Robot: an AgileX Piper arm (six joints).
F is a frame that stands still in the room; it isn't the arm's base.
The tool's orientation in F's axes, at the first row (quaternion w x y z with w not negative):
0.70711, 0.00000, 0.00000, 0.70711
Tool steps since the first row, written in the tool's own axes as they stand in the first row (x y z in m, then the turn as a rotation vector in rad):
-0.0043, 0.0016, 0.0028, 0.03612, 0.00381, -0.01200
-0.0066, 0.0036, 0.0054, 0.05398, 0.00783, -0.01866
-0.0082, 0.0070, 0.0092, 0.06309, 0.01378, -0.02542
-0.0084, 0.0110, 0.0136, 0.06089, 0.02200, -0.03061
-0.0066, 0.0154, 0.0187, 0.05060, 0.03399, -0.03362
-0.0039, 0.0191, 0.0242, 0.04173, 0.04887, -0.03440
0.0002, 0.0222, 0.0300, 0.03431, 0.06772, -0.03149
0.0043, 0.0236, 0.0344, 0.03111, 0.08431, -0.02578
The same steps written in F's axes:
-0.0016, -0.0043, 0.0028, -0.00381, 0.03612, -0.01200
-0.0036, -0.0066, 0.0054, -0.00783, 0.05398, -0.01866
-0.0070, -0.0082, 0.0092, -0.01378, 0.06309, -0.02542
-0.0110, -0.0084, 0.0136, -0.02200, 0.06089, -0.03061
-0.0154, -0.0066, 0.0187, -0.03399, 0.05060, -0.03362
-0.0191, -0.0039, 0.0242, -0.04887, 0.04173, -0.03440
-0.0222, 0.0002, 0.0300, -0.06772, 0.03431, -0.03149
-0.0236, 0.0043, 0.0344, -0.08431, 0.03111, -0.02578

